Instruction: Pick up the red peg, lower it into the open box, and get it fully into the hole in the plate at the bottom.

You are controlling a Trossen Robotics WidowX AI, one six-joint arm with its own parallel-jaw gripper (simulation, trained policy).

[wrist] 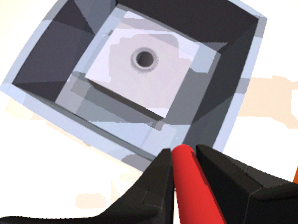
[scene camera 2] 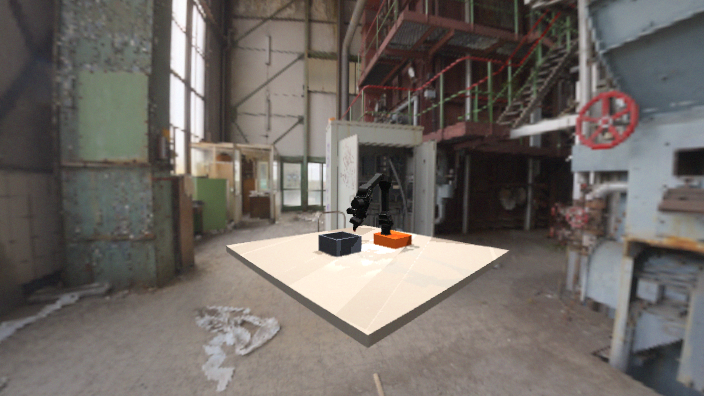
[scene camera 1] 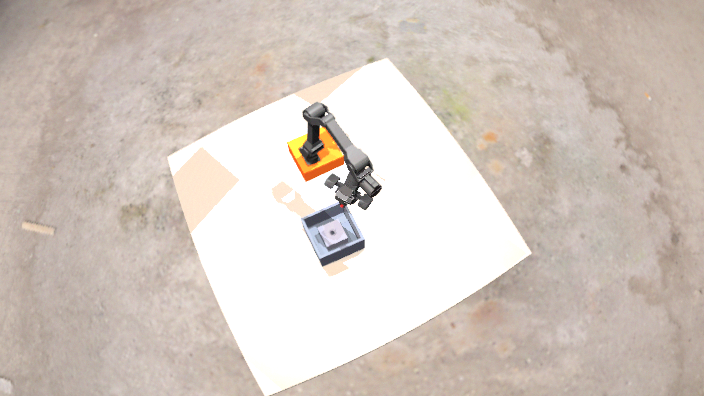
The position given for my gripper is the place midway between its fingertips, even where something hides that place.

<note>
I see my gripper (scene camera 1: 342,205), a grey box (scene camera 1: 356,241) and a pale plate (wrist: 142,65).
The grey box also shows in the wrist view (wrist: 50,70) and in scene camera 2 (scene camera 2: 337,244). My gripper also shows in the wrist view (wrist: 183,154). Scene camera 2 does not show the pale plate, which is hidden by the grey box.
</note>
